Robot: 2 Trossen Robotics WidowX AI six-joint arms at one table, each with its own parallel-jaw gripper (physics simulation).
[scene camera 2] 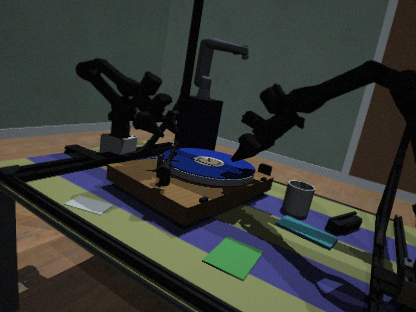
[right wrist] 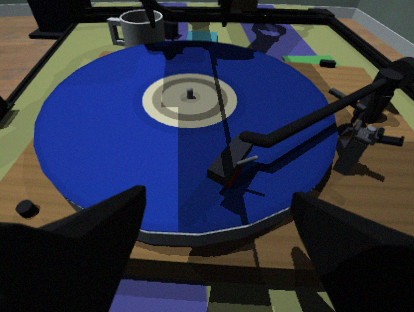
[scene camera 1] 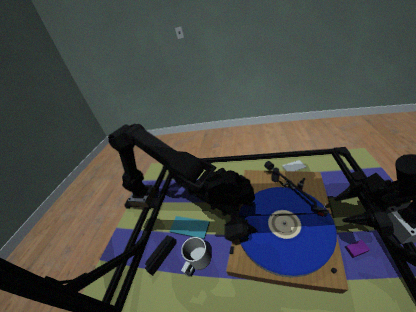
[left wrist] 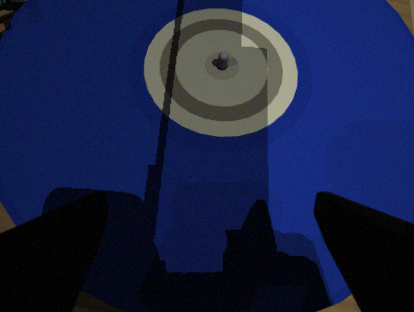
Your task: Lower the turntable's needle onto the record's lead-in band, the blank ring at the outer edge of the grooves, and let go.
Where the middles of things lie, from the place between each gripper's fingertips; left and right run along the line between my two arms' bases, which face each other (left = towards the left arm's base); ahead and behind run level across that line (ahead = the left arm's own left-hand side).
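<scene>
With the blue record (scene camera 1: 306, 242) as my reference, my right hand is 150 mm to the right of it, 30 mm past it and 50 mm above it. The wooden turntable (scene camera 2: 184, 201) sits 150 mm to the left of my right hand, 20 mm ahead of it and 70 mm below it.
My left hand, measured from the wooden turntable, is 60 mm short of it, 90 mm to the left of it and 60 mm above it. The blue record lies 10 mm ahead of my left hand, 90 mm to the right of it and 40 mm below it, so going by its middle, the blue record is nearer to my left hand than to my right hand.
</scene>
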